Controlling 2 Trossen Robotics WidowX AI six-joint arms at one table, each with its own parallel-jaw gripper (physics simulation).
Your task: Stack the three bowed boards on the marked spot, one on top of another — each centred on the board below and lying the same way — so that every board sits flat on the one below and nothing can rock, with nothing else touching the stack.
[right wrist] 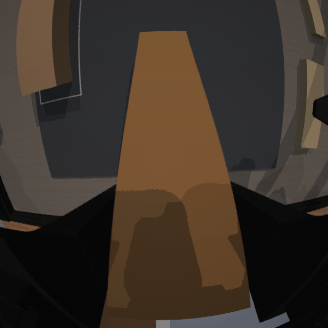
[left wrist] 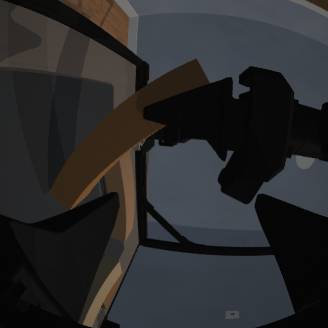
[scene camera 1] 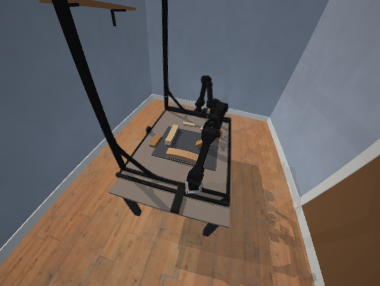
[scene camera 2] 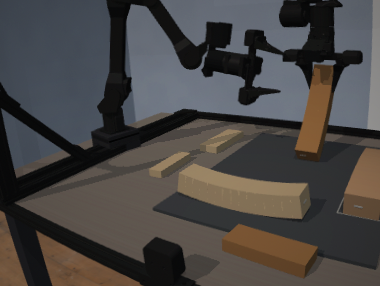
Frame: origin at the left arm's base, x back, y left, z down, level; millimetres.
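Seen in the pictures: left gripper, fingertip midpoint: point(left wrist: 190, 201) point(scene camera 2: 282, 73); right gripper, fingertip midpoint: point(right wrist: 171, 188) point(left wrist: 151, 112) point(scene camera 2: 322, 91); left arm's base at its link origin: point(scene camera 1: 198, 110) point(scene camera 2: 114, 130); right arm's base at its link origin: point(scene camera 1: 193, 185).
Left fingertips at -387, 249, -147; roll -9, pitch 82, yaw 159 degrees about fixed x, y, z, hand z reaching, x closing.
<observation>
Pixels of each thing's top centre, then the offset from my left fingertips to it, as dx, dy, dz. "pt": a spot on its surface instead. Level surfaces: height alone.
- light orange bowed board at its top centre: point(right wrist: 35, 3) point(scene camera 2: 373, 164) point(left wrist: 129, 198) point(scene camera 1: 182, 153) -271, -97, +138
- white outline at a spot on its surface: point(right wrist: 80, 50) pt -210, -34, +193
- pale bowed board at its top centre: point(scene camera 2: 239, 177) point(left wrist: 101, 305) point(scene camera 1: 172, 132) -100, -291, +141
- dark mat at its surface level: dz +193
- nearer at its top centre: point(scene camera 2: 170, 160) point(right wrist: 314, 6) +146, -246, +182
- farther at its top centre: point(right wrist: 314, 105) point(scene camera 2: 222, 137) +164, -45, +181
- short orange block at its top centre: point(scene camera 2: 269, 243) point(left wrist: 112, 288) point(scene camera 1: 155, 140) -227, -378, +177
The held orange bowed board point(scene camera 1: 199, 143) point(scene camera 2: 315, 120) point(left wrist: 110, 135) point(right wrist: 162, 110) hangs steeply tilted above the mat, its lower end free. My right gripper point(scene camera 2: 321, 90) point(right wrist: 171, 188) is shut on its upper end. My left gripper point(scene camera 2: 281, 72) point(left wrist: 190, 201) is open and empty, in the air beside that board. A light orange bowed board point(scene camera 1: 182, 155) point(scene camera 2: 367, 175) point(right wrist: 37, 50) lies over the white outline point(right wrist: 80, 50) of the marked spot; part is cut off in scene camera 2. A pale bowed board point(scene camera 1: 171, 135) point(scene camera 2: 245, 196) lies apart on the mat.
The dark mat point(scene camera 1: 160, 150) point(scene camera 2: 270, 150) point(right wrist: 100, 140) lies on the table. Two small pale blocks, one nearer point(scene camera 2: 170, 165) and one farther point(scene camera 2: 222, 141), lie beside it. A short orange block point(scene camera 1: 156, 141) point(scene camera 2: 270, 250) lies at the mat's edge. A black frame rail edges the table.
</observation>
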